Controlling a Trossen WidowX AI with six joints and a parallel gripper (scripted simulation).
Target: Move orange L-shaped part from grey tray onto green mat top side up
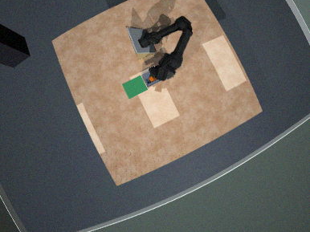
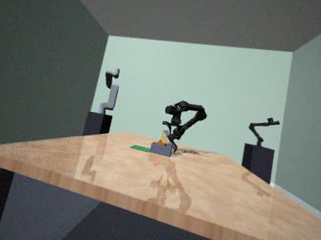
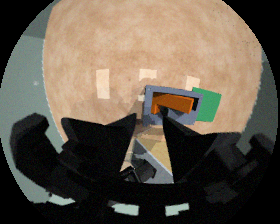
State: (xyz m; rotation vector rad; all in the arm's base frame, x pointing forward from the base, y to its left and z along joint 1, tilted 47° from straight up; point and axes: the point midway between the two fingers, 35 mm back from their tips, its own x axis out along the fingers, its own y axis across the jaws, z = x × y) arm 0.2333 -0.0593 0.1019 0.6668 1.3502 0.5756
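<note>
My gripper tip is 10 cm above the orange L-shaped part, 4 cm to the left of it and 1 cm past it. From my gripper tip the other things lie so: green mat (22 cm to the right, 16 cm below, 1 cm behind).
</note>
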